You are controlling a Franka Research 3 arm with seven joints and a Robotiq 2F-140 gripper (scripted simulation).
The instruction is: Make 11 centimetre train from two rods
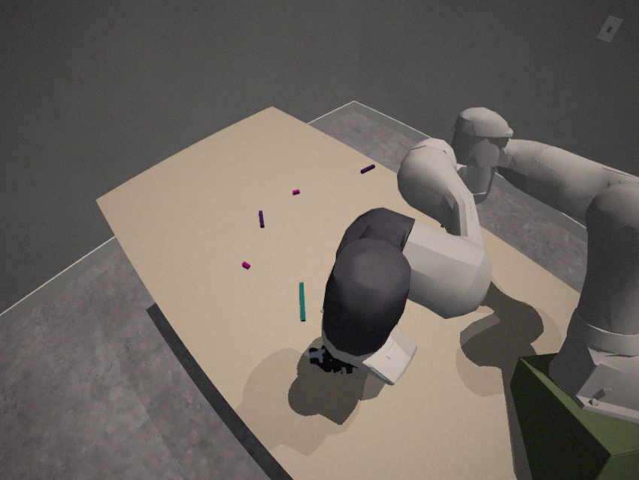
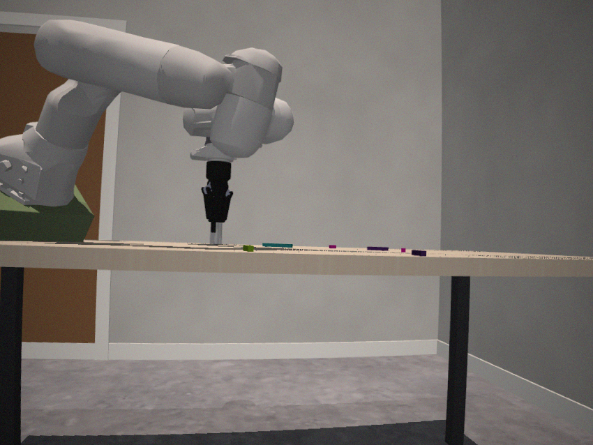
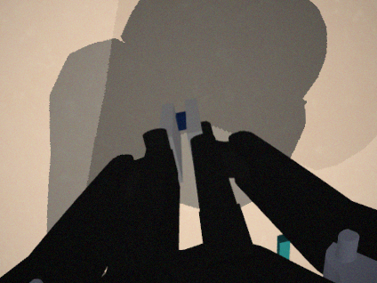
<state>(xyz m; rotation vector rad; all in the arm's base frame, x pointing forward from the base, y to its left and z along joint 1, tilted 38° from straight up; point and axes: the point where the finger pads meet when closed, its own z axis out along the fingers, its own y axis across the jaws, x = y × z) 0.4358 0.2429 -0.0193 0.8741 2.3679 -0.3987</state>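
The blue rod lies 30 mm below my hand. Also, from my hand: lime rod 550 mm to the right, 30 mm below, 20 mm behind; then turquoise rod 170 mm ahead, 90 mm to the right, 30 mm below.
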